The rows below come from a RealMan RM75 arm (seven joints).
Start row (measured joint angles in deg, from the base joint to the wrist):
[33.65 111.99 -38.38 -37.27 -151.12 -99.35 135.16]
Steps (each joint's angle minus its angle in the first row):
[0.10 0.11 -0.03 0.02 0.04 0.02 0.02]
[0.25 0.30 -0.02 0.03 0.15 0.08 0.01]
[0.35 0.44 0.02 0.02 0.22 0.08 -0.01]
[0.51 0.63 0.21 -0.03 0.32 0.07 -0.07]
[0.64 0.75 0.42 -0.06 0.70 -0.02 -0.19]
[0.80 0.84 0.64 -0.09 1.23 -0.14 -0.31]
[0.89 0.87 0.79 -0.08 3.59 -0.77 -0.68]
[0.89 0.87 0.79 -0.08 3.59 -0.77 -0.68]
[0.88 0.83 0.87 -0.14 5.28 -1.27 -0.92]
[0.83 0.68 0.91 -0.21 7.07 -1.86 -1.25]
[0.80 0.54 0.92 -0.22 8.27 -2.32 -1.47]
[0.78 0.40 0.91 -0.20 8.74 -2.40 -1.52]
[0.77 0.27 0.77 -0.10 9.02 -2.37 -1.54]
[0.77 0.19 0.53 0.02 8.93 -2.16 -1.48]
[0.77 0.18 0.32 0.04 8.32 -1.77 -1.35]
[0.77 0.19 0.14 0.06 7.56 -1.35 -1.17]
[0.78 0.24 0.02 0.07 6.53 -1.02 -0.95]
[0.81 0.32 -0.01 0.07 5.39 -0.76 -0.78]
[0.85 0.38 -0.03 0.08 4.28 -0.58 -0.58]
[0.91 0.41 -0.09 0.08 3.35 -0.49 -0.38]
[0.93 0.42 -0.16 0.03 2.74 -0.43 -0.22]
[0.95 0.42 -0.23 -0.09 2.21 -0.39 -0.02]
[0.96 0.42 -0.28 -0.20 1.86 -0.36 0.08]
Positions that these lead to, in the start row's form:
[33.75 112.10 -38.41 -37.25 -151.08 -99.33 135.18]
[33.90 112.29 -38.40 -37.24 -150.97 -99.27 135.17]
[34.00 112.43 -38.36 -37.25 -150.90 -99.27 135.15]
[34.16 112.62 -38.17 -37.30 -150.80 -99.28 135.09]
[34.29 112.74 -37.96 -37.33 -150.42 -99.37 134.97]
[34.45 112.83 -37.74 -37.36 -149.89 -99.49 134.85]
[34.54 112.86 -37.59 -37.35 -147.53 -100.12 134.48]
[34.54 112.86 -37.59 -37.35 -147.53 -100.12 134.48]
[34.53 112.82 -37.51 -37.41 -145.84 -100.62 134.24]
[34.48 112.67 -37.47 -37.48 -144.05 -101.21 133.91]
[34.45 112.53 -37.46 -37.49 -142.85 -101.67 133.69]
[34.43 112.39 -37.47 -37.47 -142.38 -101.75 133.64]
[34.42 112.26 -37.61 -37.37 -142.10 -101.72 133.62]
[34.42 112.18 -37.85 -37.25 -142.19 -101.51 133.68]
[34.42 112.17 -38.06 -37.23 -142.80 -101.12 133.81]
[34.42 112.18 -38.24 -37.21 -143.56 -100.70 133.99]
[34.43 112.23 -38.36 -37.20 -144.59 -100.37 134.21]
[34.46 112.31 -38.39 -37.20 -145.73 -100.11 134.38]
[34.50 112.37 -38.41 -37.19 -146.84 -99.93 134.58]
[34.56 112.40 -38.47 -37.19 -147.77 -99.84 134.78]
[34.58 112.41 -38.54 -37.24 -148.38 -99.78 134.94]
[34.60 112.41 -38.61 -37.36 -148.91 -99.74 135.14]
[34.61 112.41 -38.66 -37.47 -149.26 -99.71 135.24]

